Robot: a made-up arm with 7 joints.
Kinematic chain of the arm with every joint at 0, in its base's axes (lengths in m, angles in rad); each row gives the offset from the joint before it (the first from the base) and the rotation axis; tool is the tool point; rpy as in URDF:
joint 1: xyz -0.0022 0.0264 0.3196 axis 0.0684 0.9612 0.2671
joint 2: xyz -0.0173 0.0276 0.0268 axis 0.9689 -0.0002 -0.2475
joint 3: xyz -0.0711 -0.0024 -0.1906 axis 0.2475 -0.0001 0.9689
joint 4: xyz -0.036 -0.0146 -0.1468 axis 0.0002 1 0
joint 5: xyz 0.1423 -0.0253 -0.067 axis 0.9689 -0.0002 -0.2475
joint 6: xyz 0.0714 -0.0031 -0.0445 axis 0.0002 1 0
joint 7: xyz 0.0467 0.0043 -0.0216 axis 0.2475 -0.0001 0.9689
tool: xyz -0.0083 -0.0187 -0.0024 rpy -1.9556 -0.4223 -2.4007
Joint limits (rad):
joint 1: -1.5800..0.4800
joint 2: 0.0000..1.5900
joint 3: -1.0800..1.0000
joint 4: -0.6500..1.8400
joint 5: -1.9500..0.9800
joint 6: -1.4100..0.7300
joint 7: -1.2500..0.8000
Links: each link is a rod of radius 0.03 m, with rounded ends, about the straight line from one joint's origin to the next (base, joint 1, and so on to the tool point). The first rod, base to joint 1, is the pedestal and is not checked.
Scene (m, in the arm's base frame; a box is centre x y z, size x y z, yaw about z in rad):
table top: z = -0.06
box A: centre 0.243 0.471 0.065 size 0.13 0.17 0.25 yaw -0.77
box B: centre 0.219 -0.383 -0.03 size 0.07 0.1 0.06 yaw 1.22
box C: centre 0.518 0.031 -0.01 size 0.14 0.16 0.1 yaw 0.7
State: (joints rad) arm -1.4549 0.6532 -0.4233 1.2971 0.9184 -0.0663 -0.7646
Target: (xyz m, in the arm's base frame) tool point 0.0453 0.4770 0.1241
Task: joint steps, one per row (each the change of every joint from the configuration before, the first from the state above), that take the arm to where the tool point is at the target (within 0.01 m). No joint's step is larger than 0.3 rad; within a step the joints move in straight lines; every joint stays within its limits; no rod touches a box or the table.
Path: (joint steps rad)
1: 0.1425 0.0736 -0.0938 -0.2660 0.0088 -0.0726 -0.0108
2: 0.1425 0.0736 -0.0938 -0.2661 0.0088 -0.0726 -0.0108
3: 0.1425 0.0736 -0.0938 -0.2660 0.0088 -0.0725 -0.0109
4: 0.1425 0.0736 -0.0939 -0.2661 0.0088 -0.0726 -0.0108
5: 0.1425 0.0736 -0.0938 -0.2660 0.0088 -0.0726 -0.0108
6: 0.1425 0.0736 -0.0938 -0.2661 0.0088 -0.0726 -0.0108
7: 0.1425 0.0736 -0.0938 -0.2660 0.0088 -0.0726 -0.0108
8: 0.2150 0.1405 0.1179 0.1951 0.0000 0.1963 -0.0424
9: 0.2151 0.1406 0.1179 0.1952 0.0000 0.1962 -0.0424
10: 0.2150 0.1405 0.1179 0.1951 0.0000 0.1962 -0.0424

